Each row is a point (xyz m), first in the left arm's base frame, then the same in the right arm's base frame.
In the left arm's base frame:
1: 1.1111 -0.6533 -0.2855
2: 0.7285 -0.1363 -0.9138
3: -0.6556 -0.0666 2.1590
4: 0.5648 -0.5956 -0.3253
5: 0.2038 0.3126 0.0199
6: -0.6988 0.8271 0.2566
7: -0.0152 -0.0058 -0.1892
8: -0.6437 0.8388 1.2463
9: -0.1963 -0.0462 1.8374
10: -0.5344 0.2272 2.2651
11: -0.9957 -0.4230 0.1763
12: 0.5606 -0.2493 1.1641
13: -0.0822 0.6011 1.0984
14: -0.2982 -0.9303 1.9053
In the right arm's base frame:
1: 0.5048 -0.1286 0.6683
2: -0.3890 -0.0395 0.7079
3: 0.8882 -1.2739 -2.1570
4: 0.2079 0.0455 0.2383
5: -0.3251 -0.7009 -0.2445
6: -0.9008 -0.8957 -1.1197
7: -0.3414 -0.2671 -0.3125
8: -0.2676 -1.4649 -1.6273
9: 0.8713 -1.2785 -1.5962
10: 0.8144 -1.5977 -2.1128
11: -0.2614 0.2009 -1.3340
12: 0.9088 -1.0286 -0.5944
13: 0.0364 -1.4057 -1.0816
14: 1.4477 -0.6099 -1.7279

